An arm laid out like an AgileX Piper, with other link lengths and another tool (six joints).
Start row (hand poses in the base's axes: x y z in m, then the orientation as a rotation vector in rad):
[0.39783, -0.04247, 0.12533, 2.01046, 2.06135, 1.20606]
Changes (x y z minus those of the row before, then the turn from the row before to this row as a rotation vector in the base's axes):
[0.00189, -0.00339, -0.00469, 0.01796, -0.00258, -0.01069]
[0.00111, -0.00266, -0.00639, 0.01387, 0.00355, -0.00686]
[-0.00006, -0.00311, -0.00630, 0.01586, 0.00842, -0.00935]
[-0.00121, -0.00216, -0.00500, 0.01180, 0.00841, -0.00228]
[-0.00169, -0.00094, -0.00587, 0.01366, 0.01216, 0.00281]
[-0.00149, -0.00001, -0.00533, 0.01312, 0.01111, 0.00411]
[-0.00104, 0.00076, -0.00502, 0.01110, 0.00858, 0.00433]
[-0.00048, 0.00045, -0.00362, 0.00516, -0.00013, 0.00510]
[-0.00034, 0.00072, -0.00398, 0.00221, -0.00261, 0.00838]
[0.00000, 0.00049, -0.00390, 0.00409, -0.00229, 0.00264]
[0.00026, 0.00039, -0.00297, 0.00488, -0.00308, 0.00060]
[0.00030, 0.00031, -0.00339, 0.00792, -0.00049, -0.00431]
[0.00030, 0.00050, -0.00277, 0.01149, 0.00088, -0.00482]
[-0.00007, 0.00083, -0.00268, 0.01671, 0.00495, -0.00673]
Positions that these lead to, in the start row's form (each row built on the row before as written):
[0.39972, -0.04586, 0.12064, 2.02375, 2.04332, 1.22916]
[0.40083, -0.04852, 0.11425, 2.03858, 2.03336, 1.24301]
[0.40077, -0.05163, 0.10795, -2.05252, -2.01315, -1.24998]
[0.39956, -0.05379, 0.10295, -2.05201, -1.99561, -1.24837]
[0.39787, -0.05473, 0.09708, -2.04499, -1.97856, -1.24243]
[0.39638, -0.05474, 0.09175, -2.03632, -1.96356, -1.23717]
[0.39534, -0.05398, 0.08673, -2.02774, -1.95191, -1.23357]
[0.39486, -0.05353, 0.08311, -2.01906, -1.95066, -1.23642]
[0.39452, -0.05281, 0.07913, -2.00717, -1.95597, -1.23951]
[0.39452, -0.05232, 0.07523, -2.00152, -1.95484, -1.24477]
[0.39478, -0.05193, 0.07226, -1.99781, -1.95170, -1.25202]
[0.39508, -0.05162, 0.06887, -1.99930, -1.94061, -1.25930]
[0.39538, -0.05112, 0.06610, -2.00003, -1.92488, -1.26749]
[0.39531, -0.05029, 0.06342, -2.00153, -1.90060, -1.27465]

